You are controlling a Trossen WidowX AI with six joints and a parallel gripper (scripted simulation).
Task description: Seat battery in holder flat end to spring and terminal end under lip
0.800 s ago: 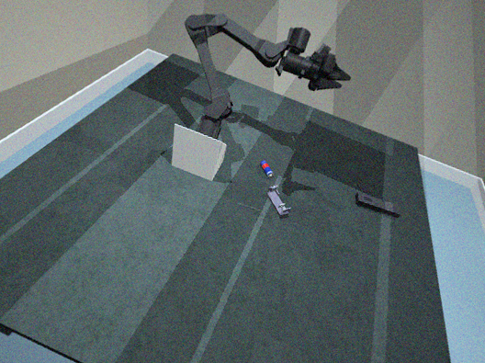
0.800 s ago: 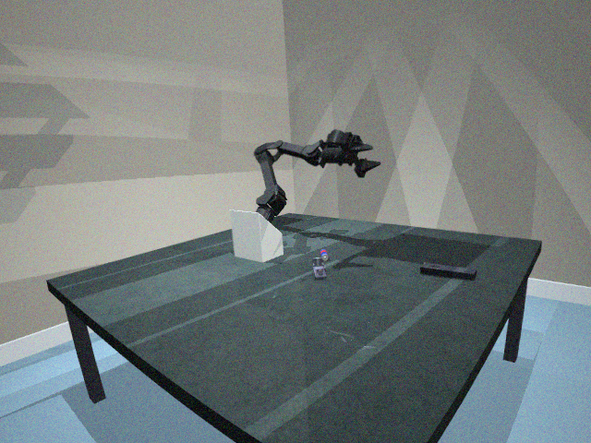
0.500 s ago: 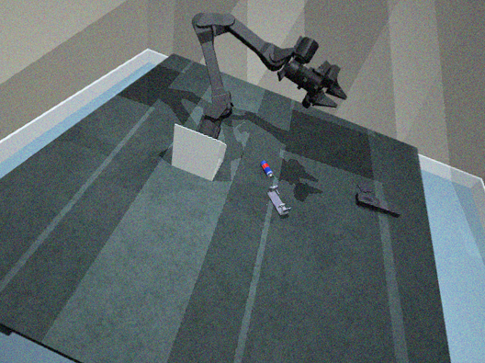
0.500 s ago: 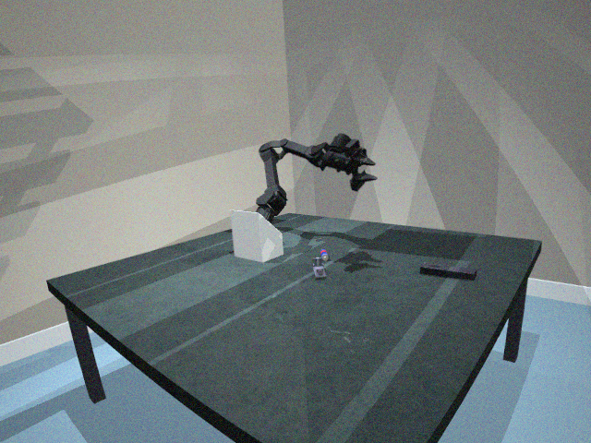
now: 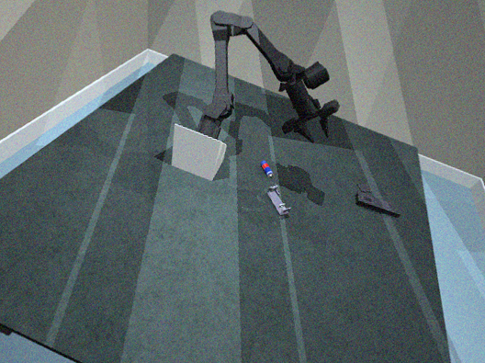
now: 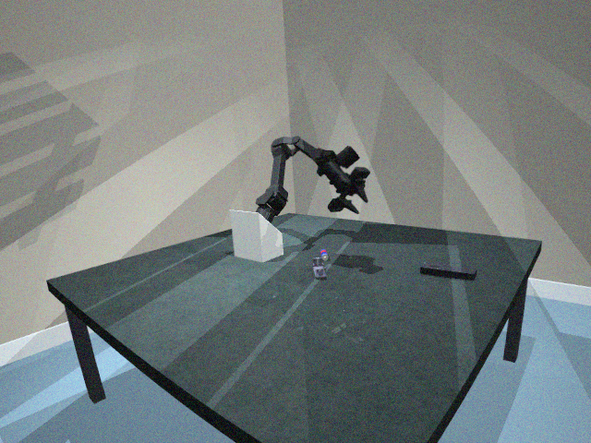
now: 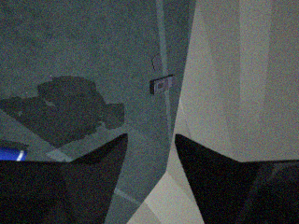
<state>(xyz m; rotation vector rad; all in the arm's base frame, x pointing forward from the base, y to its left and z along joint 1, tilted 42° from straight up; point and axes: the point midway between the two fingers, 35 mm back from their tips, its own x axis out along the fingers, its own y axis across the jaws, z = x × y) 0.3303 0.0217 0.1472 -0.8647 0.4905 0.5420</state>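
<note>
The battery lies 13 cm behind my gripper tip, 4 cm to the right of it and 17 cm below it. The rest, counted from my gripper tip: spring 4 cm behind, 20 cm to the right, 16 cm below.
</note>
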